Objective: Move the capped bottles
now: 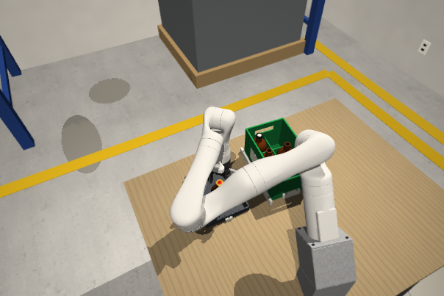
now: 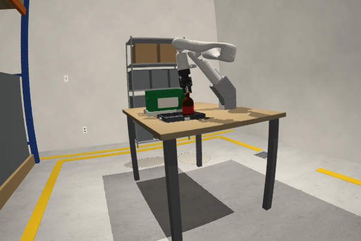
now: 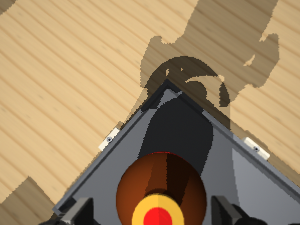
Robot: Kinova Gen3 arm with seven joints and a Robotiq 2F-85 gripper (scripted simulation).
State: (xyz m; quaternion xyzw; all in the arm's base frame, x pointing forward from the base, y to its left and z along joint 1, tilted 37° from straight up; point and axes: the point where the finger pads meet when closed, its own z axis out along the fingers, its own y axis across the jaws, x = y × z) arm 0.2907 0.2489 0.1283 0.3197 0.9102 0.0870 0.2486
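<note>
Now: the brown bottle 7 cm below my hand. The rest, counted from my hand: green crate 28 cm to the right, 10 cm ahead, 8 cm below; then grey tray 15 cm below, 6 cm ahead, 1 cm to the left.
</note>
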